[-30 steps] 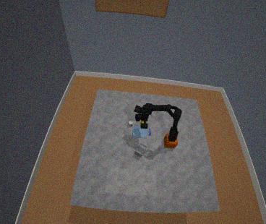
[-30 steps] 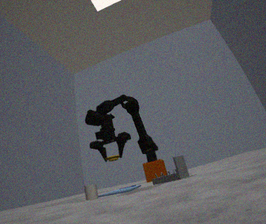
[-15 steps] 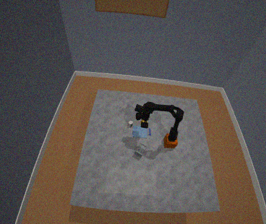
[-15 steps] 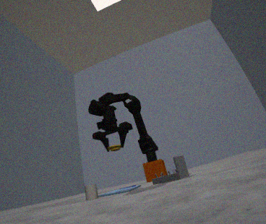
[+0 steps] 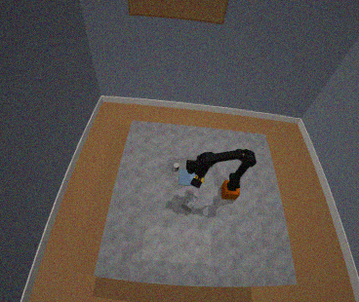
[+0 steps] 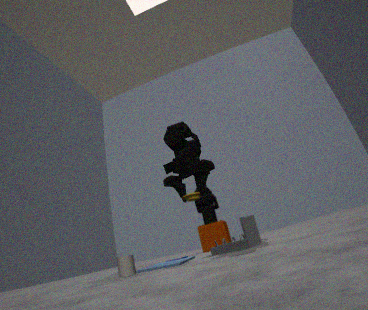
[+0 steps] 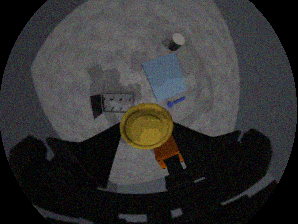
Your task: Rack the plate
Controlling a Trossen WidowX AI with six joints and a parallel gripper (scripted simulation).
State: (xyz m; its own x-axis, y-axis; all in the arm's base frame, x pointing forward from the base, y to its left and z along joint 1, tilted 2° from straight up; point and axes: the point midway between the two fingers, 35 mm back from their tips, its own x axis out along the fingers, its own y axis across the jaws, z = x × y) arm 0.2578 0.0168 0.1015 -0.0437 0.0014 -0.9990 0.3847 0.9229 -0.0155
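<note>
Right now my gripper tip is 30 mm short of the grey dish rack, 100 mm to the right of it and 160 mm above it. The rest, counted from my gripper tip: blue utensil: 50 mm behind, 110 mm to the right, 180 mm below; yellow plate: 10 mm above.
</note>
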